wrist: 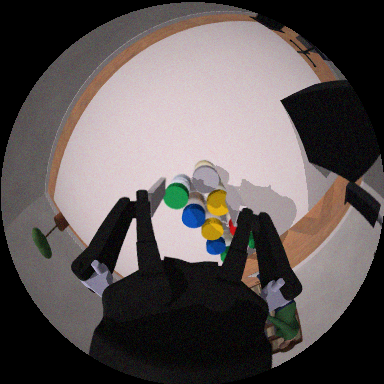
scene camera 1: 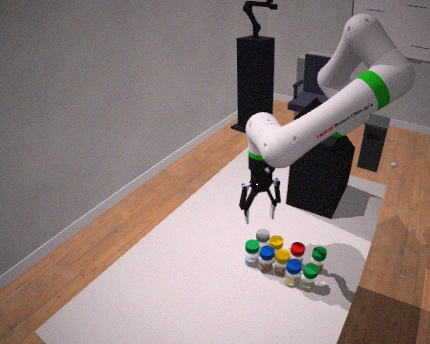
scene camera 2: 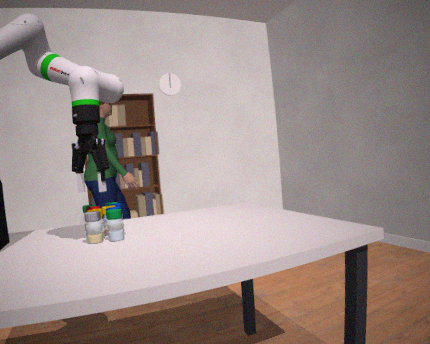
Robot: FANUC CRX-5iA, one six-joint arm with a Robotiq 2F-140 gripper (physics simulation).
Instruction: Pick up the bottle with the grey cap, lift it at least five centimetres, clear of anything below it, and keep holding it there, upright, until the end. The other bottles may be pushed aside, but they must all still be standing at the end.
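Frame: origin at the arm's base, x down, y ahead, z right, level; millimetres.
Seen in the pictures: gripper, fingertip midpoint: (wrist: pixel 195 189) (scene camera 1: pixel 259 219) (scene camera 2: pixel 92 191).
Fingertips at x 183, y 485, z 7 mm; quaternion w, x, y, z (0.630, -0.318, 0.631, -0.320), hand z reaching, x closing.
Offsets run from my fingertips to a thing's middle. Level surfaces: height alone.
The grey-capped bottle {dy -11, dx +123, dz -16 mm} (scene camera 1: pixel 262 235) (scene camera 2: pixel 93 217) (wrist: pixel 205 178) stands upright on the white table {dx +176 mm} (scene camera 1: pixel 175 280) (scene camera 2: pixel 240 255) (wrist: pixel 150 90), at a corner of the bottle cluster. A green-capped bottle {dy +63, dx +123, dz -19 mm} (scene camera 1: pixel 252 246) (scene camera 2: pixel 114 215) (wrist: pixel 176 195) and a yellow-capped bottle {dy -11, dx +123, dz -79 mm} (scene camera 1: pixel 276 243) (wrist: pixel 217 202) stand close on either side of it. A blue-capped bottle {dy +56, dx +123, dz -82 mm} (scene camera 1: pixel 267 253) (wrist: pixel 193 216) is also near. My gripper (scene camera 1: pixel 260 218) (scene camera 2: pixel 92 189) (wrist: pixel 195 189) is open and empty, pointing down, with its fingertips above the cap tops. The lower body of the grey-capped bottle is partly hidden in scene camera 1.
Further bottles stand upright in the cluster: a second yellow-capped one {dy +36, dx +123, dz -139 mm} (scene camera 1: pixel 282 257) (wrist: pixel 212 229), a red-capped one {dy -30, dx +123, dz -165 mm} (scene camera 1: pixel 298 249), a second blue-capped one {dy +53, dx +123, dz -199 mm} (scene camera 1: pixel 294 266) and two more green-capped ones {dy +35, dx +123, dz -259 mm} (scene camera 1: pixel 310 271) {dy -58, dx +123, dz -245 mm} (scene camera 1: pixel 319 254). The black robot pedestal (scene camera 1: pixel 320 175) (wrist: pixel 332 130) stands beyond them.
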